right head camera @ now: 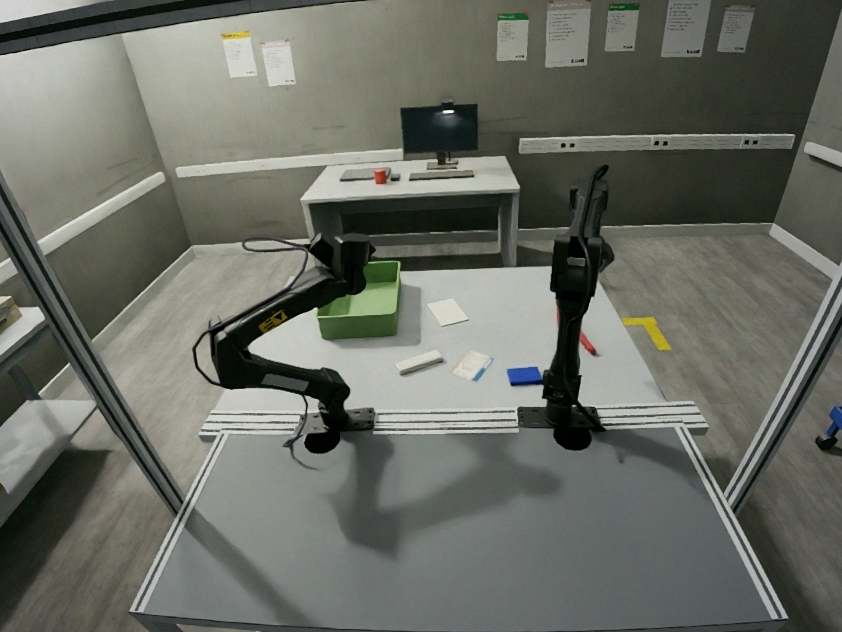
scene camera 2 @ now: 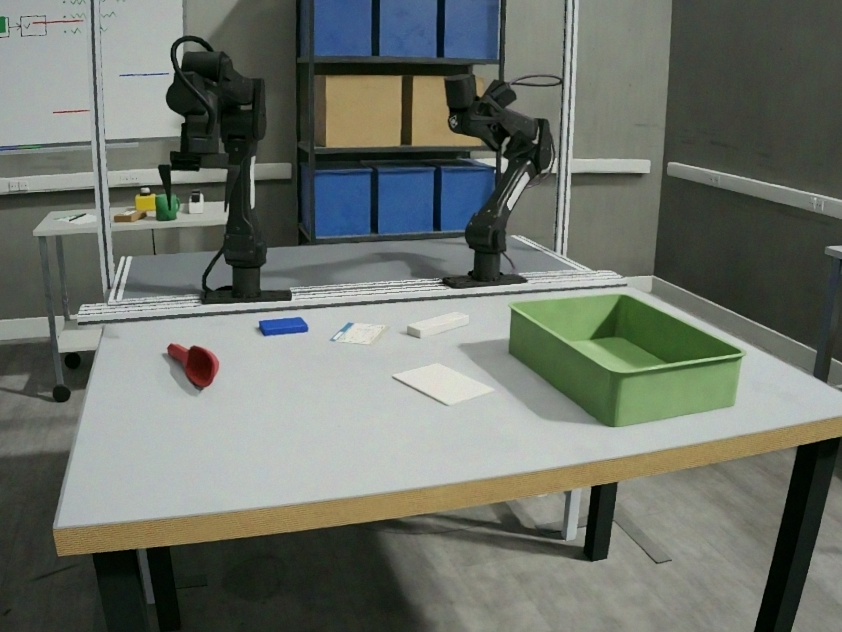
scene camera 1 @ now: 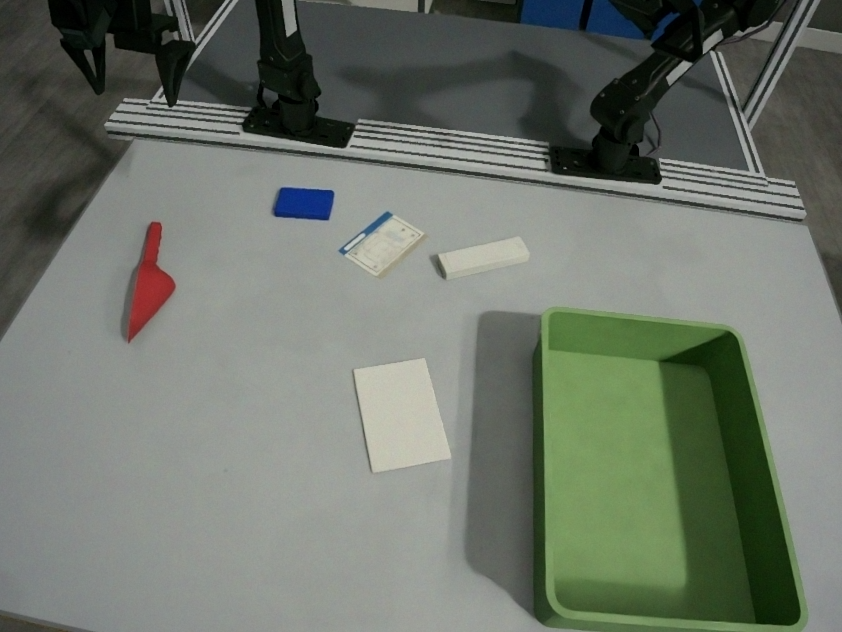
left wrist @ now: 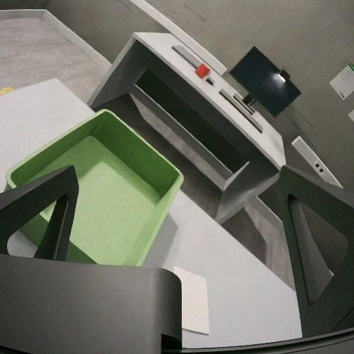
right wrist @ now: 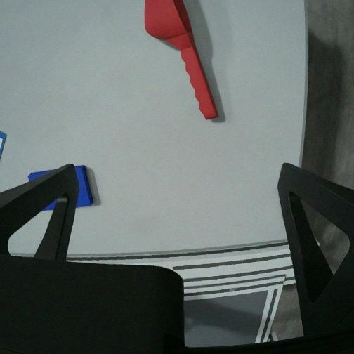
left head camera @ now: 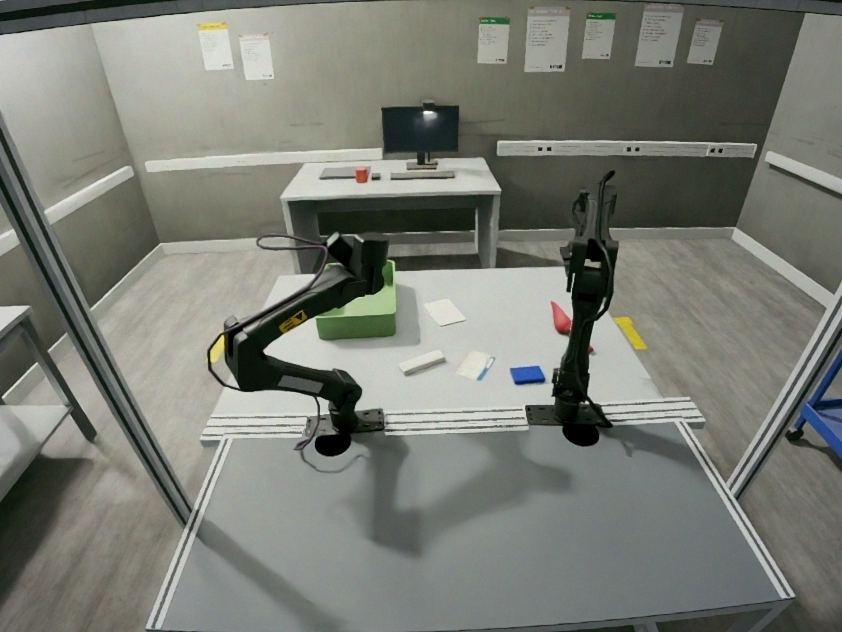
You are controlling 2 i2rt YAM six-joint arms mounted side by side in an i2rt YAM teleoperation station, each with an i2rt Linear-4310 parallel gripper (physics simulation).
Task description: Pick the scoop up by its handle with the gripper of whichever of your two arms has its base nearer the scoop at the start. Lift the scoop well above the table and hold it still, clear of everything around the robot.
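Seen in the pictures: left gripper, fingertip midpoint: (scene camera 2: pixel 520 132) (scene camera 1: pixel 678 36); right gripper, fingertip midpoint: (scene camera 2: pixel 197 211) (scene camera 1: pixel 136 100); left arm's base, link origin: (right head camera: pixel 336 423) (scene camera 2: pixel 485 282) (scene camera 1: pixel 604 167) (left head camera: pixel 345 424); right arm's base, link origin: (right head camera: pixel 557 419) (scene camera 2: pixel 246 298) (scene camera 1: pixel 298 129) (left head camera: pixel 564 416).
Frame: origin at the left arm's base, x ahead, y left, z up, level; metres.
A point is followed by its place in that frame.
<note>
The red scoop (left head camera: pixel 560 318) {z 0.029, x 0.345, y -0.696 m} (right head camera: pixel 588 343) {z 0.006, x 0.235, y -0.742 m} (scene camera 1: pixel 150 289) {z 0.033, x 0.370, y -0.694 m} (scene camera 2: pixel 201 367) {z -0.008, x 0.325, y -0.708 m} (right wrist: pixel 199 82) lies on the table, its handle toward the robot's side. The right arm partly covers it in both head camera views. My right gripper (scene camera 1: pixel 136 97) {z 0.249, x 0.240, y -0.689 m} (scene camera 2: pixel 199 197) {z 0.249, x 0.240, y -0.689 m} (right wrist: pixel 178 174) is open and empty, high above the table and pointing down. In the right wrist view the scoop lies above the line between the fingertips, and its bowl is cut off by the picture's top edge. My left gripper (left wrist: pixel 177 175) is open and empty, raised high on the other side, away from the scoop.
A blue block (scene camera 1: pixel 304 204) {z -0.004, x 0.145, y -0.518 m} (right wrist: pixel 84 187), a blue-edged card (scene camera 1: pixel 382 244) {z -0.018, x 0.211, y -0.383 m}, a white bar (scene camera 1: pixel 484 257) {z 0.001, x 0.242, y -0.223 m} and a pale sheet (scene camera 1: pixel 401 414) {z -0.014, x 0.511, y -0.332 m} lie on the table. A green bin (scene camera 1: pixel 540 442) {z 0.026, x 0.558, y -0.162 m} (scene camera 2: pixel 564 367) {z 0.027, x 0.612, y -0.165 m} stands at the right in the scene views. Metal frame posts (scene camera 2: pixel 100 136) {z 0.353, x -0.313, y -0.856 m} rise beside the arms.
</note>
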